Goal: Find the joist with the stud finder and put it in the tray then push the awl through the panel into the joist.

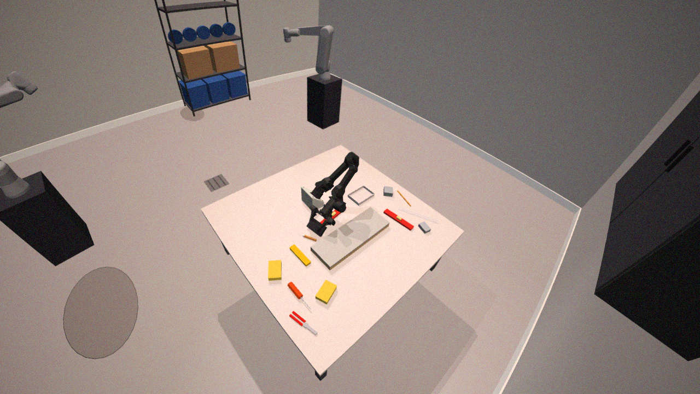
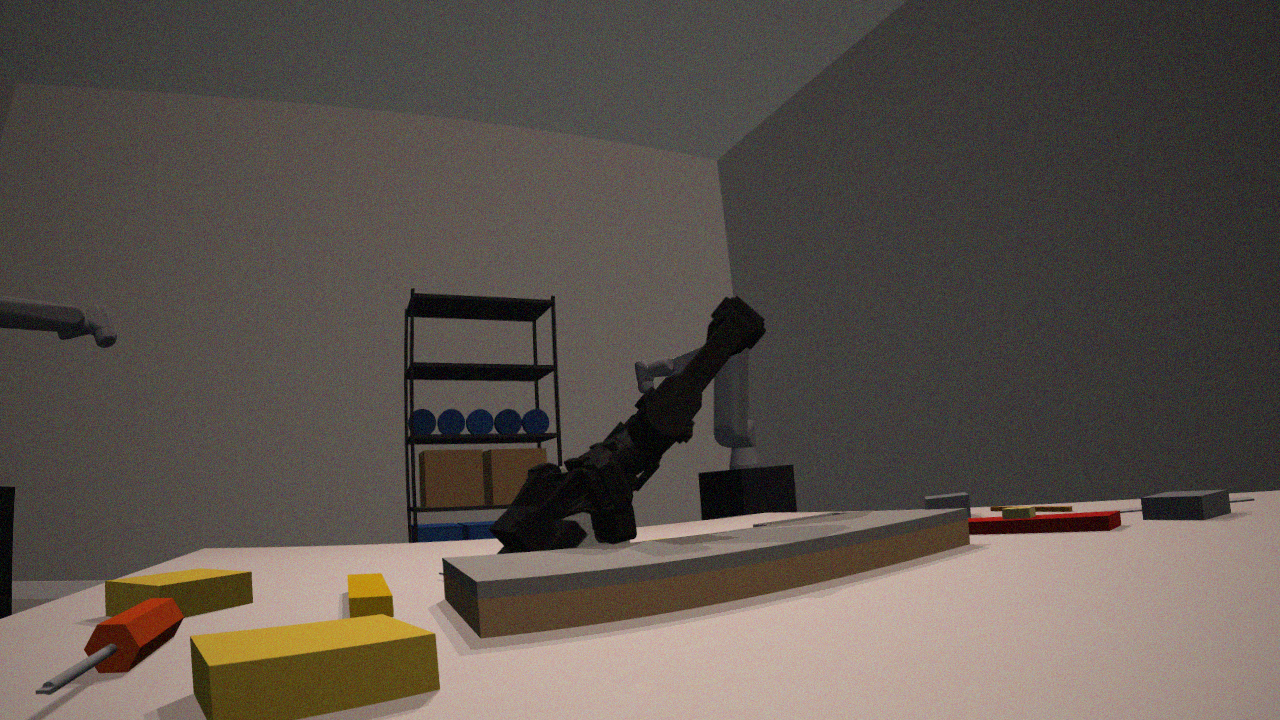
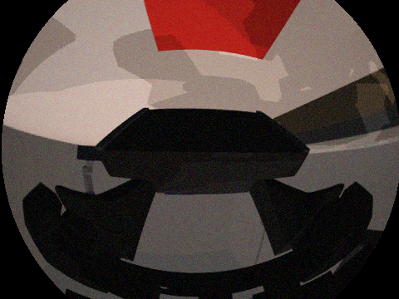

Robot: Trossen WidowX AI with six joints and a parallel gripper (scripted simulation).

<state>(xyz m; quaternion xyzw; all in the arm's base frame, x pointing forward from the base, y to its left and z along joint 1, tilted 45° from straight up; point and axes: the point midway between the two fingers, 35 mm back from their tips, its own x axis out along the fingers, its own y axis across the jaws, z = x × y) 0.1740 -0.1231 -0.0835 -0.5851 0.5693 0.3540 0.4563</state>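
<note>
The stud finder is 1 cm below my gripper tip and 1 cm ahead of it. Round my gripper tip: grey tray (48 cm to the left, 5 cm below); awl (6 cm to the right, 6 cm below, 1 cm behind); pencil (70 cm to the left, 24 cm ahead, 6 cm below).
</note>
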